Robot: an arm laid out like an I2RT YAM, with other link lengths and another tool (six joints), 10 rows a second.
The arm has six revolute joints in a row. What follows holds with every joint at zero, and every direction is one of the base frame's.
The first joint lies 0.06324 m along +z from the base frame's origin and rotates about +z.
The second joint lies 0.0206 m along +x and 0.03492 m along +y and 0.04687 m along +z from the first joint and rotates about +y.
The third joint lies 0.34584 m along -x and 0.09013 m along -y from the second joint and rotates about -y.
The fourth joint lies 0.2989 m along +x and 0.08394 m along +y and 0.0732 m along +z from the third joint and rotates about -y.
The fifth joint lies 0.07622 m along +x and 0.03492 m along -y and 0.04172 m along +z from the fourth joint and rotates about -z.
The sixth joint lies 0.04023 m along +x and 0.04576 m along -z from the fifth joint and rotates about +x.
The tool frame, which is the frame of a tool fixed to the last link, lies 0.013 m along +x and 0.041 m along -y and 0.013 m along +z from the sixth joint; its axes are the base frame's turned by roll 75.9, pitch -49.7 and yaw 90 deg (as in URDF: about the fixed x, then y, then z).
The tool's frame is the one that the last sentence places.
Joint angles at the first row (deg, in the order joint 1, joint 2, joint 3, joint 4, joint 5, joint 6):
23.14, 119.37, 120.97, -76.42, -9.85, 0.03
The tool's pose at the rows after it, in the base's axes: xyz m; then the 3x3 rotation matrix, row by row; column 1 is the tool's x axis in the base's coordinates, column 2 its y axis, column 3 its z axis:
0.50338, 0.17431, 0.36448; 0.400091, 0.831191, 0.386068; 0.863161, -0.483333, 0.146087; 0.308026, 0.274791, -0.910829
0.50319, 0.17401, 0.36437; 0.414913, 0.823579, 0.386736; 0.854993, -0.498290, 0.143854; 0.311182, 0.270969, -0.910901
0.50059, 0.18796, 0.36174; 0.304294, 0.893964, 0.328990; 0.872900, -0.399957, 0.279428; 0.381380, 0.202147, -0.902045
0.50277, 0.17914, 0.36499; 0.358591, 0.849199, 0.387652; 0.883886, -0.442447, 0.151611; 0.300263, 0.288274, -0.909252
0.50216, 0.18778, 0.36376; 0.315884, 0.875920, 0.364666; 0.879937, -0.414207, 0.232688; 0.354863, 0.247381, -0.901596
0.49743, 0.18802, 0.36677; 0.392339, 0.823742, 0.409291; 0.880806, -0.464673, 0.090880; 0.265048, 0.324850, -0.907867
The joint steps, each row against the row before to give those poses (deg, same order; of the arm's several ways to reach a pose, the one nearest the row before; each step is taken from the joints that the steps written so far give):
0.00, 0.00, 0.00, 0.13, 0.00, 0.03
0.00, 0.00, 0.00, 0.17, -0.02, 1.00
0.48, 0.00, 0.00, -0.89, -7.41, -5.99
0.00, 0.00, 0.00, 0.52, 7.74, 2.73
0.32, 0.00, 0.02, 0.46, -4.44, -1.66
1.29, 0.00, 0.00, -0.24, 8.33, 4.92

